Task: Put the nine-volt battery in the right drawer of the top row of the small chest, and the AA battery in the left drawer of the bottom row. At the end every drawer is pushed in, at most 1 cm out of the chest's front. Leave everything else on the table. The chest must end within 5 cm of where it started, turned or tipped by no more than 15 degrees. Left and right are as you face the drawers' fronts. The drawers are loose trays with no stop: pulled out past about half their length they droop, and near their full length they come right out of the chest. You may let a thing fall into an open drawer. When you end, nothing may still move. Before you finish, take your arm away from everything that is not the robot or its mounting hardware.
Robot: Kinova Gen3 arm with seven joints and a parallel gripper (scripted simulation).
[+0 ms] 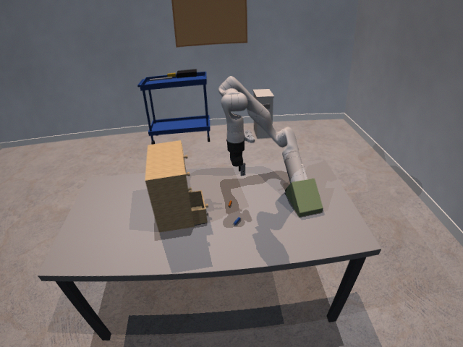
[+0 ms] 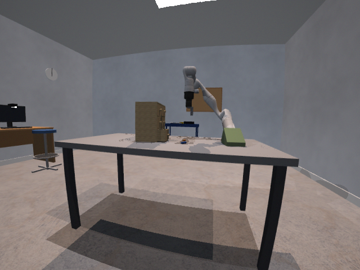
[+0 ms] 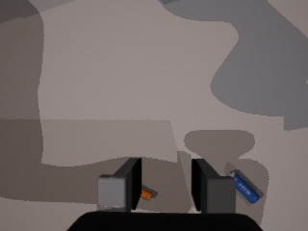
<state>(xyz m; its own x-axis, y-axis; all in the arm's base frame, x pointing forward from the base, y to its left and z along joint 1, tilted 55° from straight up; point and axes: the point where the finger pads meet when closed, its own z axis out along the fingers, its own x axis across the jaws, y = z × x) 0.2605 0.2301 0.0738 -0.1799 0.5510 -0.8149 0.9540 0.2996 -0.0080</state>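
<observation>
Right now the blue cylindrical battery is 30 mm ahead of my hand, 110 mm to the left of it and 220 mm below it. From my hand the other things lie so: orange nine-volt battery: 350 mm ahead, 50 mm to the right, 10 mm below; then orange AA battery: 60 mm ahead, 30 mm to the right, 220 mm below.
</observation>
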